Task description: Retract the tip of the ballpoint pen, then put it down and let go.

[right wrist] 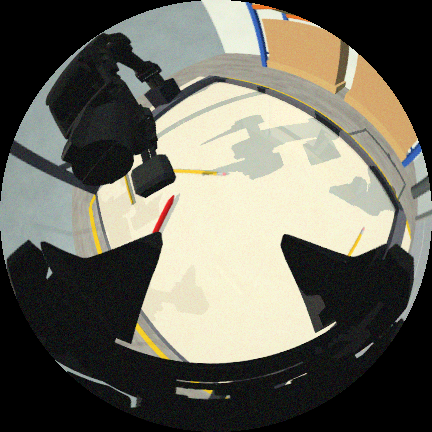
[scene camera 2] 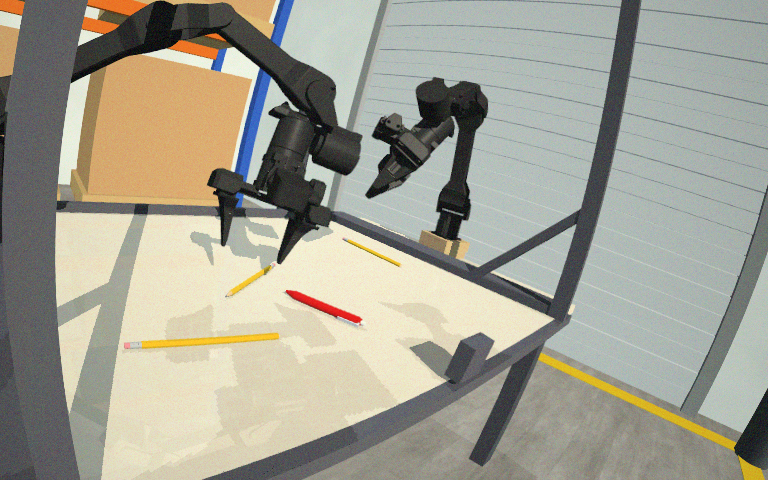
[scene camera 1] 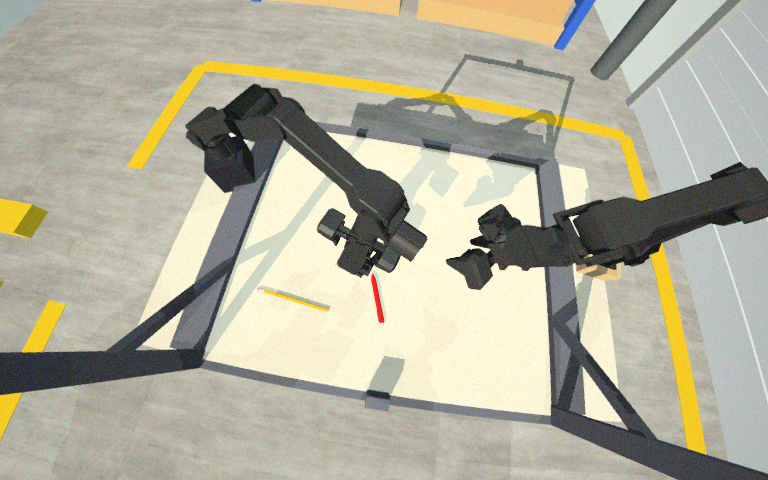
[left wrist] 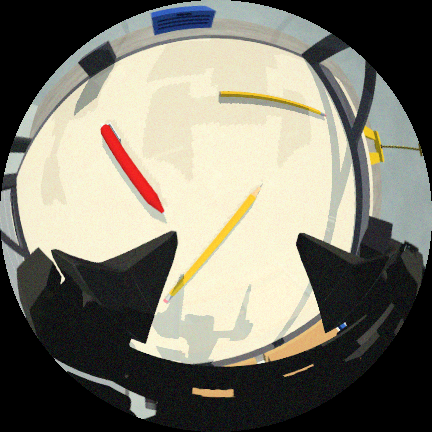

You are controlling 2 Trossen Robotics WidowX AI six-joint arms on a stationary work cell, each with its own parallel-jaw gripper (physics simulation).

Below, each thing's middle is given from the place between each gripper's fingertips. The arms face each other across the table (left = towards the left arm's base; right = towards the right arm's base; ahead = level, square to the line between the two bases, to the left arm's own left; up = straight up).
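Labels:
Relative to the red ballpoint pen [scene camera 2: 341, 315], my right hand is 110 mm past it, 150 mm to the right of it and 150 mm above it. Counted from my right hand, the tan block [scene camera 2: 455, 248] is 450 mm to the right, 140 mm ahead and 140 mm below; the short yellow pencil [left wrist: 236, 216] is 200 mm to the left and 160 mm below; the small grey block [scene camera 2: 471, 353] is 90 mm to the left, 330 mm behind and 130 mm below. Going by their middles, of the things named here the tan block is the farthest from my right hand.
Counted from my left hand, the red ballpoint pen is 8 cm to the right, 8 cm behind and 5 cm below; the tan block is 67 cm to the right, 17 cm ahead and 3 cm below. Relative to the short yellow pencil, my left gripper is 3 cm to the left of it, 3 cm short of it and 5 cm above it. The small grey block is 14 cm to the right of my left hand, 30 cm behind it and 2 cm below it. By its middle, the red ballpoint pen is nearer to my left gripper than to my right hand.

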